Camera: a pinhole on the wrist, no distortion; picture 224 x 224 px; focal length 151.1 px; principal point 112.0 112.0 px. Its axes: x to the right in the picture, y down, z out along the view. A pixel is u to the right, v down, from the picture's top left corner.
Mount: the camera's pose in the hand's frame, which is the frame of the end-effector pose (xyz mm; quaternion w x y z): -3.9 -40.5 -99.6 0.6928 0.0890 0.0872 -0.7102
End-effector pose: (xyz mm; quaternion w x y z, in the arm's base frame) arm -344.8 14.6 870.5 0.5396 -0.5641 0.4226 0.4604
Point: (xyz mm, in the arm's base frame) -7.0 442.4 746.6
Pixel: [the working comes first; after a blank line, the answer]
In the camera's frame: 148.3 214.0 558.5

152 170
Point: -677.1 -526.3 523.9
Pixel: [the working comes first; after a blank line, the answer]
In the camera's frame: -360.1 246.9 -526.6

behind the camera
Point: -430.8 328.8 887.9
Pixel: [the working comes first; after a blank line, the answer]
In the camera's frame: -201.2 -28.3 380.8

32 101
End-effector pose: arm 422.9 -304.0 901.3 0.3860 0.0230 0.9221 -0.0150
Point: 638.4 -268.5 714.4
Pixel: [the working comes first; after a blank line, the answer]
In the camera's frame: -180.9 -15.3 348.5

34 105
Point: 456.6 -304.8 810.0
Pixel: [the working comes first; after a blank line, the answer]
In the camera's frame: -88.6 44.1 171.1

34 151
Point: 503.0 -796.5 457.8
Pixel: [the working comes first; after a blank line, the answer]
In the camera's frame: 301.5 259.2 582.9

190 179
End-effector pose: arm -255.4 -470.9 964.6 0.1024 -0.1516 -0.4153 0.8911
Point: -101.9 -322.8 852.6
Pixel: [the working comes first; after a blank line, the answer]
In the camera's frame: 9.9 -73.4 -129.8

behind the camera
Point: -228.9 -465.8 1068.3
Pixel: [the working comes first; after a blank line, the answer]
In the camera's frame: 6.7 -37.4 156.2

119 76
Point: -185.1 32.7 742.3
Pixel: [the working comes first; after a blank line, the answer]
In the camera's frame: 208.0 137.7 -378.1

behind the camera
